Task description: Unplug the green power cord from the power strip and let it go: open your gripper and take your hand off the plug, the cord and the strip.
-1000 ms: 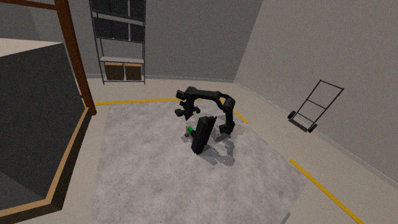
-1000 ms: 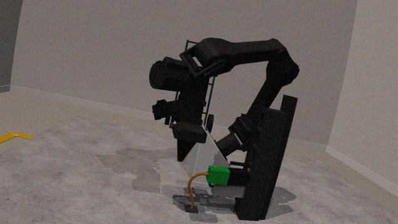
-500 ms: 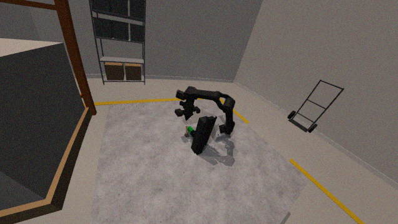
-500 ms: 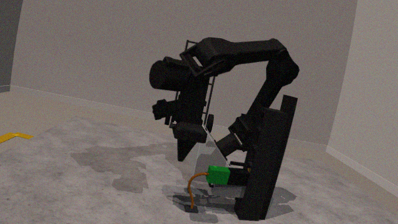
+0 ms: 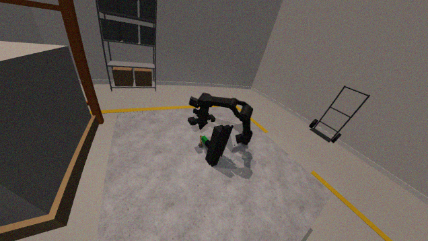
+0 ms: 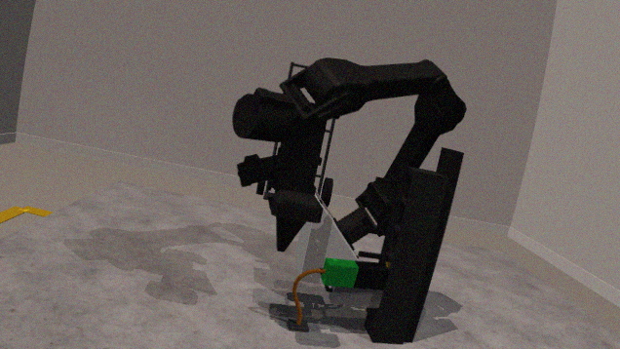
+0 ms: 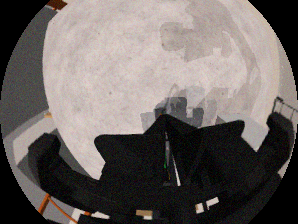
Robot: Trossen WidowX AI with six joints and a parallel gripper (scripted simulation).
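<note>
My gripper tip is now 11 cm to the right of the green plug and 1 cm above it.
</note>
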